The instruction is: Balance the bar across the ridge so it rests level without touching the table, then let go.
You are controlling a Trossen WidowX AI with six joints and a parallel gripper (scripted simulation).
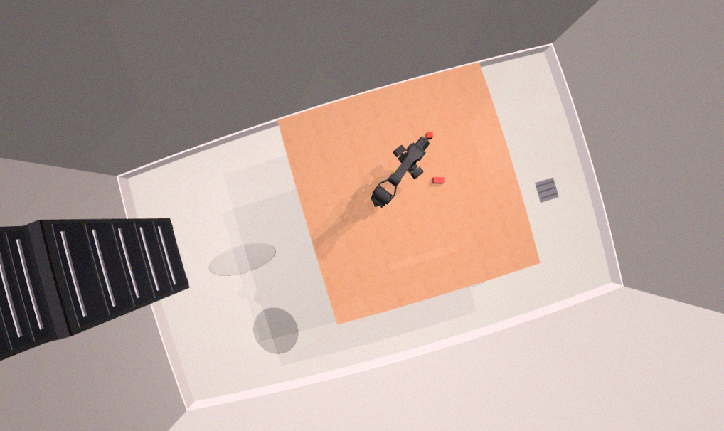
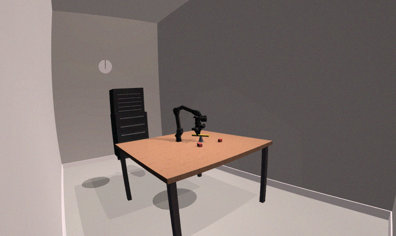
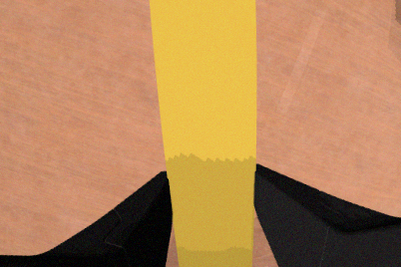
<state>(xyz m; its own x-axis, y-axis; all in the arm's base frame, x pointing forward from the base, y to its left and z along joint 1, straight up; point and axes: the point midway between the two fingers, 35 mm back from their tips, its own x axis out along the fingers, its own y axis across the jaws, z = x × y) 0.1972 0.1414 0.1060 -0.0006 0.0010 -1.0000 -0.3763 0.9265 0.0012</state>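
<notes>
Right now my gripper tip is 30 mm short of the yellow bar and 10 mm to the right of it. Round my gripper tip: red cube 200 mm ahead, 140 mm to the left, 60 mm below.
</notes>
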